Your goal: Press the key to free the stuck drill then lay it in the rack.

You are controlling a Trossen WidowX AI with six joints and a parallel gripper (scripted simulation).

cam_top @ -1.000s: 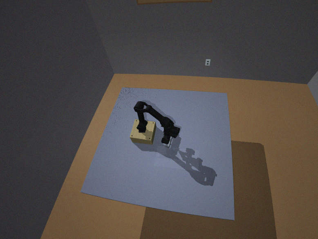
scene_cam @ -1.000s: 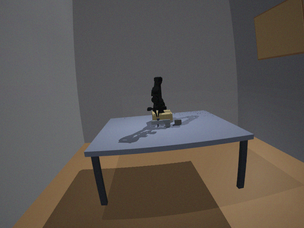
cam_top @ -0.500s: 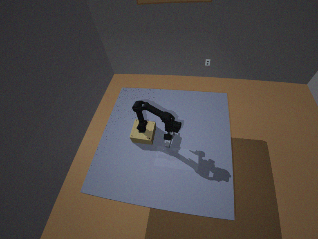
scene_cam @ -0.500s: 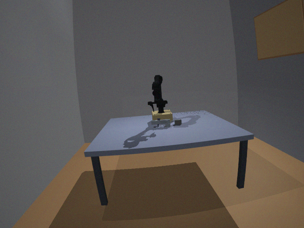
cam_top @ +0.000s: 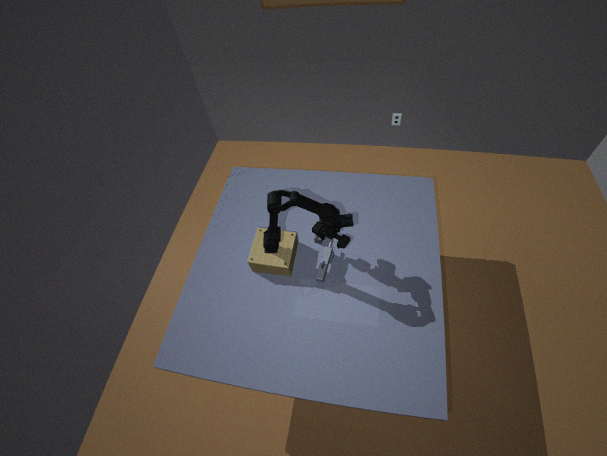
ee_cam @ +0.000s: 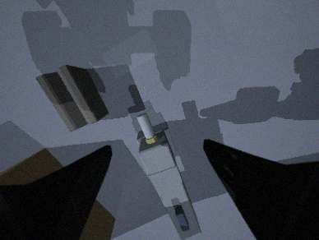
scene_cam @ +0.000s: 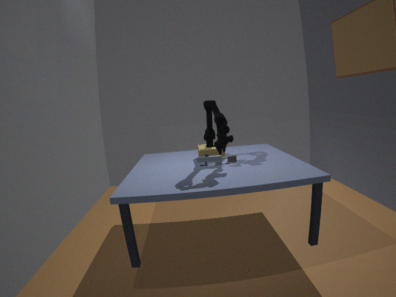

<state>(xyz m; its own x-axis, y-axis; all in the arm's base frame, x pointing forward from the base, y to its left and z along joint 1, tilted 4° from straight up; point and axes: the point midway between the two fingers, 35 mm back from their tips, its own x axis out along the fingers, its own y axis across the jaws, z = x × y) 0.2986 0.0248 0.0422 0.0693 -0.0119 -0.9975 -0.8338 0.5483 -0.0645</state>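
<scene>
Now: gripper tip 2 cm past the drill, 3 cm to the left of it and 4 cm above it. Also, from my gripper tip: grey block: 6 cm behind, 9 cm to the left, 7 cm below.
</scene>
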